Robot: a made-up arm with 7 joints.
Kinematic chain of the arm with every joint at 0, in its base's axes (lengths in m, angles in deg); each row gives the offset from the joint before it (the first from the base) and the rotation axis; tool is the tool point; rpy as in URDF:
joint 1: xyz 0 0 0 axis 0.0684 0.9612 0.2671
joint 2: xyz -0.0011 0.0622 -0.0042 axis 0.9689 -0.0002 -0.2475
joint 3: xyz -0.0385 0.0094 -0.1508 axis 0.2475 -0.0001 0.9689
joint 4: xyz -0.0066 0 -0.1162 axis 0.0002 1 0
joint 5: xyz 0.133 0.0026 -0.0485 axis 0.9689 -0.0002 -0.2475
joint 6: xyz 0.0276 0 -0.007 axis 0.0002 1 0
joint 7: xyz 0.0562 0 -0.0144 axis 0.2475 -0.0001 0.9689
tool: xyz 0 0 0 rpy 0 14.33 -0.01
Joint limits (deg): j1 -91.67..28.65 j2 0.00..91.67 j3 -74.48..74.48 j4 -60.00..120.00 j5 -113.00..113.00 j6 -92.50..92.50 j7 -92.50..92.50
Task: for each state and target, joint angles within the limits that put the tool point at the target. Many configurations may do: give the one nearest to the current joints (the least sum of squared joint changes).
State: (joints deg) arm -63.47 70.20 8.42 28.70 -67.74 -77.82 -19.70
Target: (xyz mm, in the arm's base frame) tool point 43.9 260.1 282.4
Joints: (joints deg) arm -91.67 91.67 13.97 -2.89 -62.59 -59.64 -19.70
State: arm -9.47 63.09 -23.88 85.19 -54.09 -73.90 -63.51
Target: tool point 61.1 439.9 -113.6
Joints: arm 24.48 85.10 -20.30 43.27 -44.51 -92.50 -63.51
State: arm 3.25 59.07 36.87 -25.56 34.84 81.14 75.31
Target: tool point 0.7 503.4 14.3
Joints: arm 20.46 69.45 65.58 24.44 32.86 69.72 75.31
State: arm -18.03 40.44 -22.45 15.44 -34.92 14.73 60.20
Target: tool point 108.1 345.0 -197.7
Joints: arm 24.52 60.64 11.85 -6.50 -34.64 6.56 60.20
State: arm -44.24 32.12 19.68 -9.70 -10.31 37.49 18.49
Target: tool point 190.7 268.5 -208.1
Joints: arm -6.07 23.76 29.48 -19.91 -9.25 39.10 18.49
